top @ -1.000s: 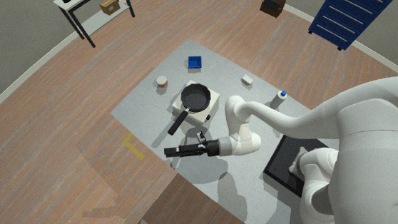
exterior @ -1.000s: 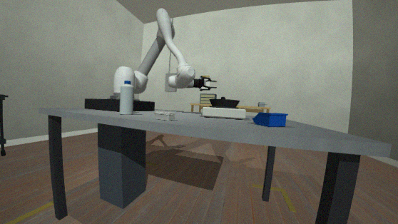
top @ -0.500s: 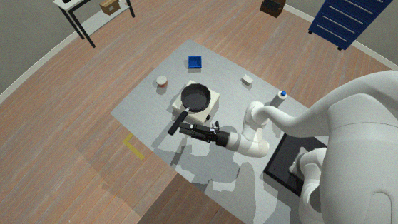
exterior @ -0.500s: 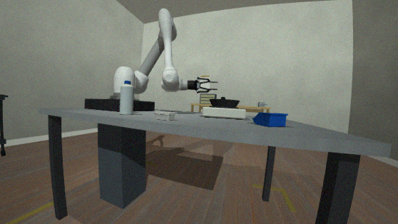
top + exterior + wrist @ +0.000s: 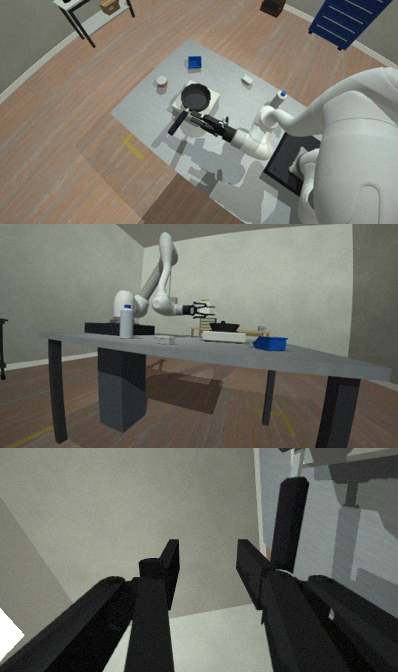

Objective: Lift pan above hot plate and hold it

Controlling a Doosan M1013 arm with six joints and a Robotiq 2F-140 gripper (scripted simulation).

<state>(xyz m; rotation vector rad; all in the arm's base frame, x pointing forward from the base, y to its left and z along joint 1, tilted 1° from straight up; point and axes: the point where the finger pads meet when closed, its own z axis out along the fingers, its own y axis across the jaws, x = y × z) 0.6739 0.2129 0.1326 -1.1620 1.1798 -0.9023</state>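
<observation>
My hand is 120 mm short of the black pan, 120 mm above it and 80 mm to the left of it. Also, from my hand: small white box (530 mm to the right, 200 mm below, 40 mm behind); hot plate (180 mm below, 150 mm to the right, 110 mm ahead); blue tray (410 mm to the right, 370 mm ahead, 190 mm below).
</observation>
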